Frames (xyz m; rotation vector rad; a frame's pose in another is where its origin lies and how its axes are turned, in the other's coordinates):
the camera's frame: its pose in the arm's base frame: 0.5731 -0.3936 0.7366 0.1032 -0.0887 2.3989
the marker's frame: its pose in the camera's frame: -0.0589 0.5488 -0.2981 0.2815 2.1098 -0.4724
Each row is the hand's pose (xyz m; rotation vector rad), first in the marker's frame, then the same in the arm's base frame.
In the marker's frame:
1: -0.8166 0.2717 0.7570 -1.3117 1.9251 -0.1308
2: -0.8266 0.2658 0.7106 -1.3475 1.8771 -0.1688
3: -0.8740 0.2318 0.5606 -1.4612 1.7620 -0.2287
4: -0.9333 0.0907 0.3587 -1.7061 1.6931 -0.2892
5: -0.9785 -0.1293 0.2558 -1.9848 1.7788 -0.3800
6: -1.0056 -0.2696 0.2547 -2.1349 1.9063 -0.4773
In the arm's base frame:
1: -0.5095 -0.0118 0.7736 1.9255 -0.4734 0.4950
2: -0.4946 -0.0468 0.8026 1.9553 -0.4249 0.4579
3: -0.4383 -0.1496 0.9130 1.9886 -0.3062 0.3496
4: -0.2758 -0.2519 1.0782 1.8969 -0.0967 0.2594
5: -0.0657 -0.2415 1.2078 1.6870 0.1318 0.3188
6: 0.0506 -0.1793 1.2628 1.5323 0.2697 0.4297

